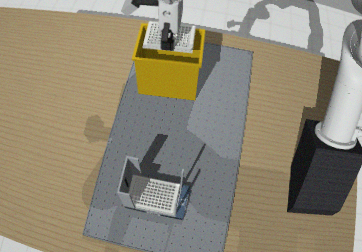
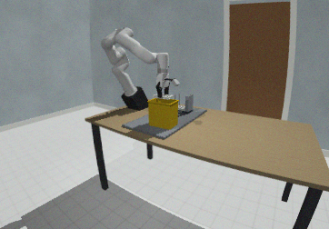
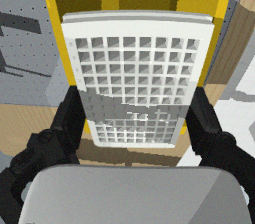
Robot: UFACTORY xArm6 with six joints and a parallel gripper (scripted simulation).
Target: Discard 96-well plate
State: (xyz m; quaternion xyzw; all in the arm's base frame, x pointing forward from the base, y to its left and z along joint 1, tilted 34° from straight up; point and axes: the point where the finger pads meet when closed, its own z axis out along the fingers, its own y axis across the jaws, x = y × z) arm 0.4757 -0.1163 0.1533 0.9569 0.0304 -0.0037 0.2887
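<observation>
The yellow plastics bin W1 is 130 mm below my hand.
</observation>
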